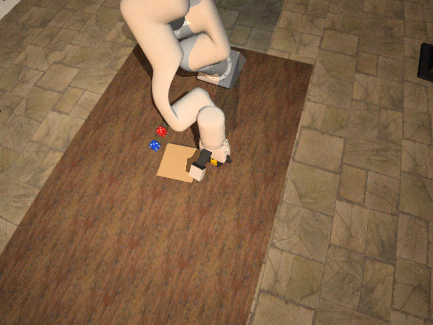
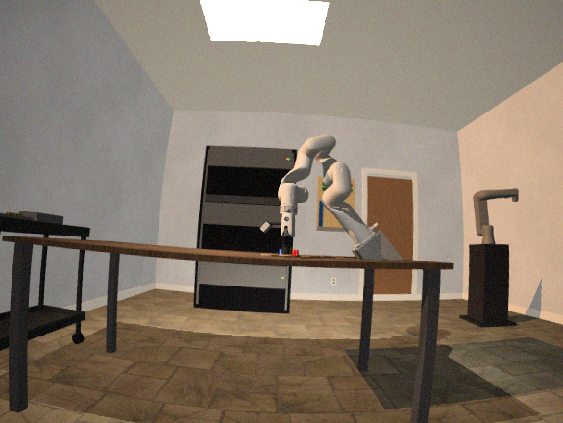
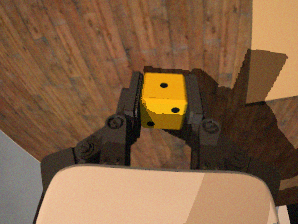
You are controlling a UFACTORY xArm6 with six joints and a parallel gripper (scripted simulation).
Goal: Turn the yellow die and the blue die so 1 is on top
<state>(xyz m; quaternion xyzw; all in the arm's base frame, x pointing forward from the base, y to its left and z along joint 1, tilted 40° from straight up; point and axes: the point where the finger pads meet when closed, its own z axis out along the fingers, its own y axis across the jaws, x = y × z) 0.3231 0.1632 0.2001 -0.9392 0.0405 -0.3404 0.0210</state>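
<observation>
Right now the tan mat is 13 cm to the right of my hand, 6 cm ahead of it and 3 cm below it. Round my hand: yellow die (1 cm below); red die (26 cm to the right, 3 cm behind, 2 cm below); blue die (25 cm to the right, 4 cm ahead, 2 cm below).
</observation>
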